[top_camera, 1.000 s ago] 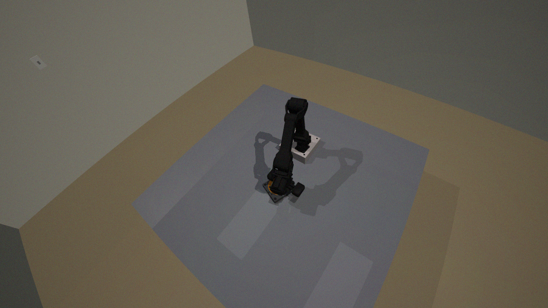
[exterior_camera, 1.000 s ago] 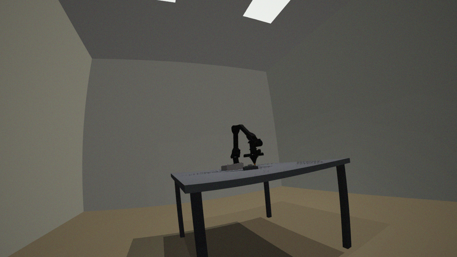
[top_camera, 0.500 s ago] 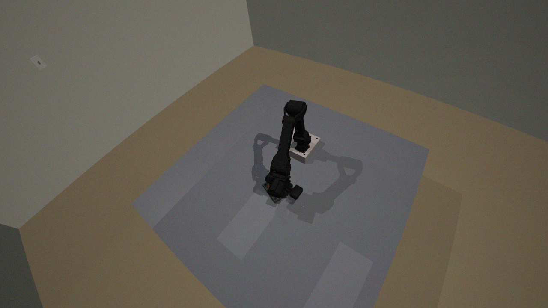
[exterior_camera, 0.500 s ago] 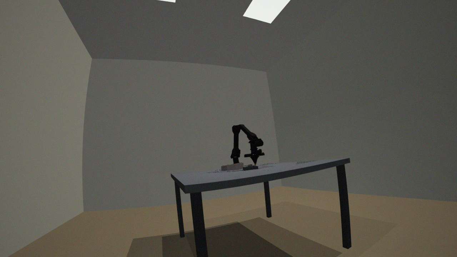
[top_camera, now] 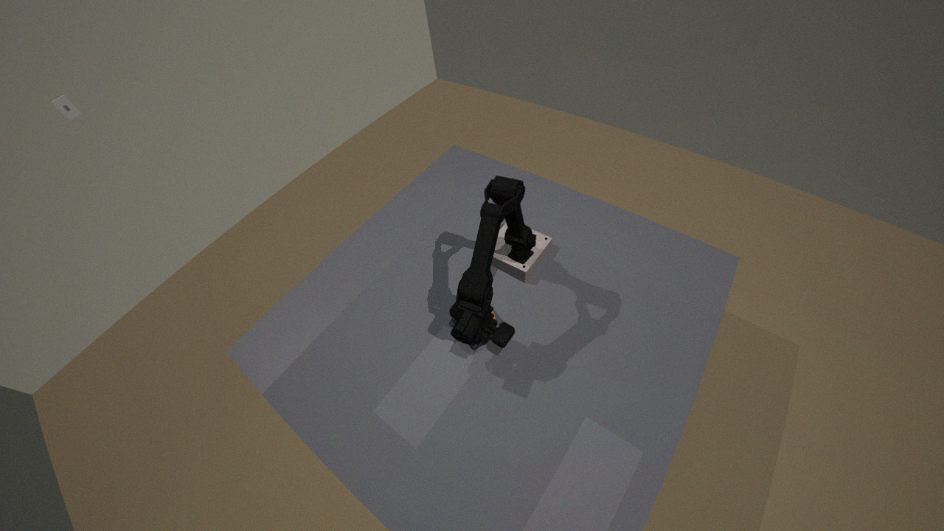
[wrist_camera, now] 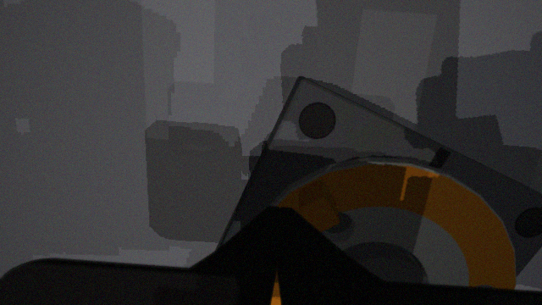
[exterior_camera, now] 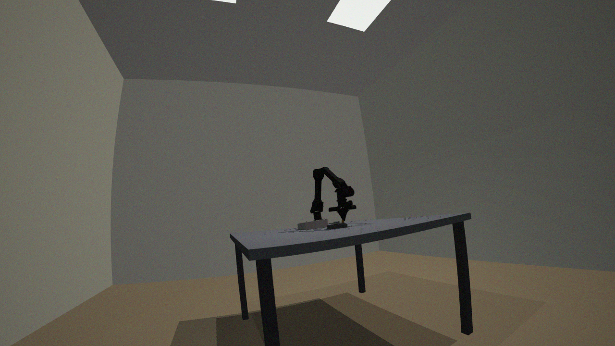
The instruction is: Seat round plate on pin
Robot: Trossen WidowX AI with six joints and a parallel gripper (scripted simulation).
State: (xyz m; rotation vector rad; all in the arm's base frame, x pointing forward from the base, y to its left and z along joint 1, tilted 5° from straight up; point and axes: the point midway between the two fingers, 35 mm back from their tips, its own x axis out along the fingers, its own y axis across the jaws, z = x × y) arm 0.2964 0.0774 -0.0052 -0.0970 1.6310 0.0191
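My gripper tip is 1 cm past the round orange plate and 3 cm to the left of it. From my gripper tip the other things lie so: dark square base: 3 cm behind, 4 cm to the right, 2 cm below.
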